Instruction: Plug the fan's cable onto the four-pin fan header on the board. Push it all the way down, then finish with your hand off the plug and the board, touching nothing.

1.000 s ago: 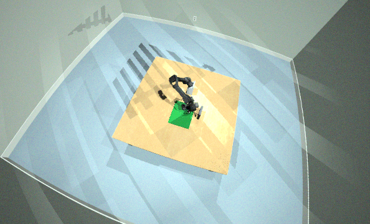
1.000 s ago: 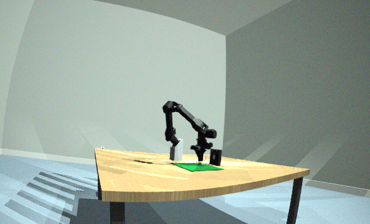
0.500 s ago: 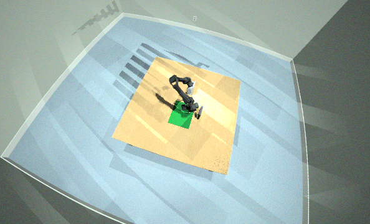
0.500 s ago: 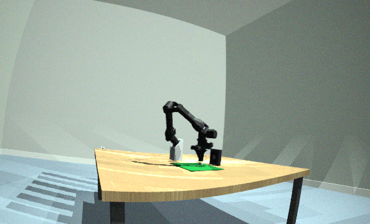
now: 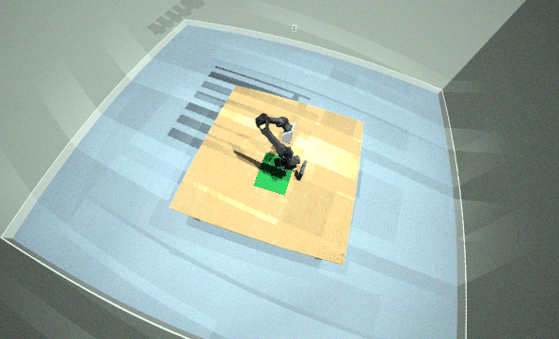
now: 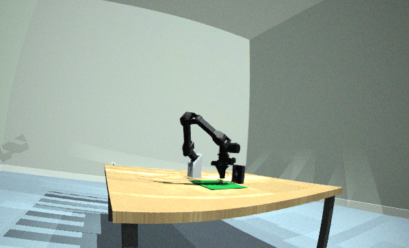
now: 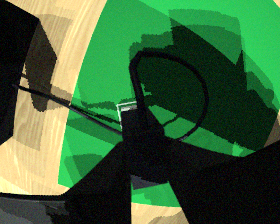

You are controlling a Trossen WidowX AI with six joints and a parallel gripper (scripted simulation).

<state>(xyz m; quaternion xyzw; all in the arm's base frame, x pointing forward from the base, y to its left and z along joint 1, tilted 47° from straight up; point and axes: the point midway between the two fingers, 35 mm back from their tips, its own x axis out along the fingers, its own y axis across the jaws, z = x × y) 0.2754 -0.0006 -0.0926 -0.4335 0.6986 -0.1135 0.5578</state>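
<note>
My gripper tip is now 60 mm to the left of the green board, 60 mm short of it and 60 mm above it. The rest, counted from my gripper tip: black fan (120 mm to the left, 20 mm above); then fan cable plug (10 mm above).
</note>
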